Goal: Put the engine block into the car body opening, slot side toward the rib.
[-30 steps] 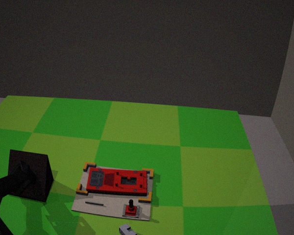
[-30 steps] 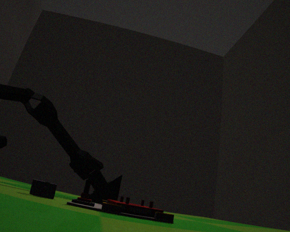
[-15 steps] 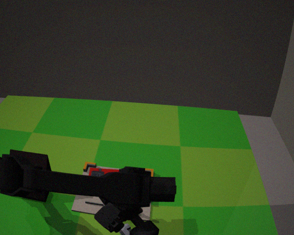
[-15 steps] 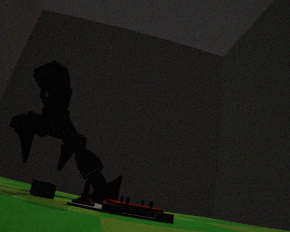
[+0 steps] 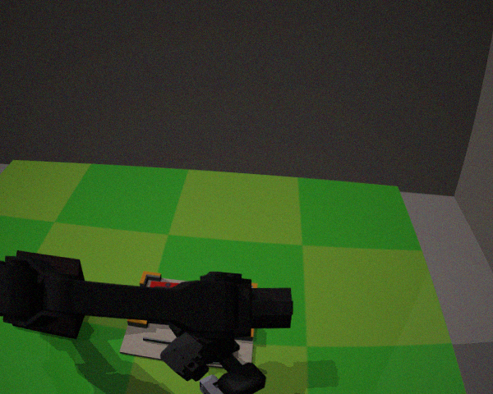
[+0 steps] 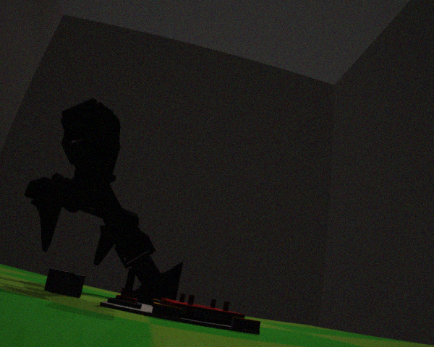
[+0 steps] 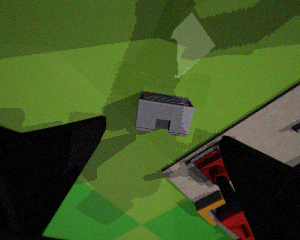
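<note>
Right now the grey engine block is 3 cm below my gripper tip. The rest, counted from my gripper tip: grey base plate: 19 cm to the left, 8 cm behind, 4 cm below.
</note>
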